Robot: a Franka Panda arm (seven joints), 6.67 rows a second.
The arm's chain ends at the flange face. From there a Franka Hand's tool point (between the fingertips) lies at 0.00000 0.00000 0.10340 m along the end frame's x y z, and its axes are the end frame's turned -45 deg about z.
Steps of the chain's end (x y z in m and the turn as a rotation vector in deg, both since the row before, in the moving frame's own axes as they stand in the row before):
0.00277, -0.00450, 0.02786, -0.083, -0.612, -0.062
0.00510, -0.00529, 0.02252, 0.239, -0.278, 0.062
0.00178, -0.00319, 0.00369, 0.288, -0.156, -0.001
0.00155, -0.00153, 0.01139, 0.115, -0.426, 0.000
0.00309, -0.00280, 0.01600, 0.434, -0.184, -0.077
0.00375, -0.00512, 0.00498, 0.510, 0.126, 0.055
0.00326, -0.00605, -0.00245, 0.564, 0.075, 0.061
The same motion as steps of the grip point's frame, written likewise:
0.00425, -0.00190, 0.02785, 0.374, -0.491, -0.062
0.00730, -0.00079, 0.02252, 0.366, -0.028, 0.062
0.00368, -0.00156, 0.00369, 0.314, 0.093, -0.001
0.00178, -0.00068, 0.01139, 0.383, -0.220, 0.000
0.00448, -0.00058, 0.01600, 0.437, 0.177, -0.077
0.00708, -0.00146, 0.00498, 0.272, 0.450, 0.055
0.00740, -0.00260, -0.00246, 0.346, 0.452, 0.061

